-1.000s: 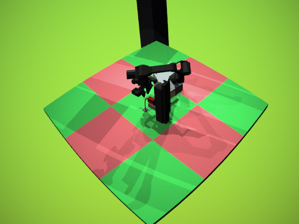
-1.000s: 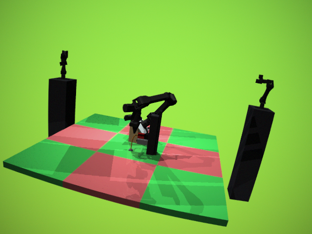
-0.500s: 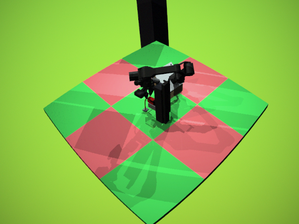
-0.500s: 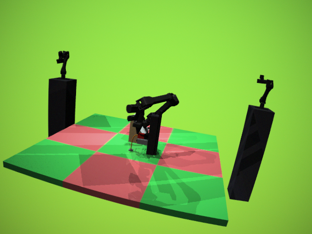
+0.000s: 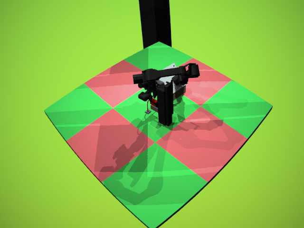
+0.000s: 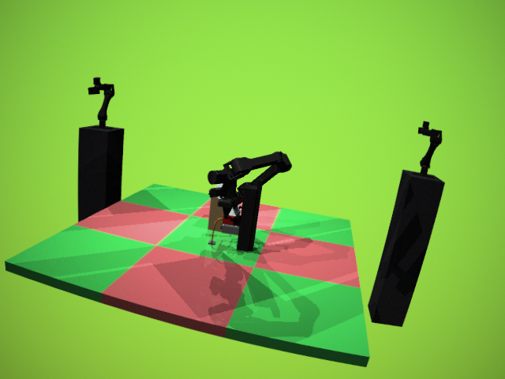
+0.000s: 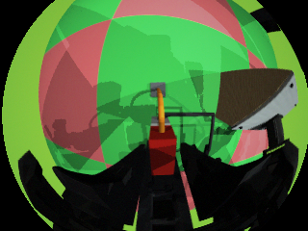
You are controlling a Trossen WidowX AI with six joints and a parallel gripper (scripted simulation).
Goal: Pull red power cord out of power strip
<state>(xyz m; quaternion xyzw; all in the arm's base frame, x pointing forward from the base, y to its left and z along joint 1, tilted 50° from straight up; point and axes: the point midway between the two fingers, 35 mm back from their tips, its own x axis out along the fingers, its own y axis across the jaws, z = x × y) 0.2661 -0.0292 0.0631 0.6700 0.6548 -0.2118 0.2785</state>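
My gripper tip is now 1 cm past the red plug and 3 cm to the right of it.
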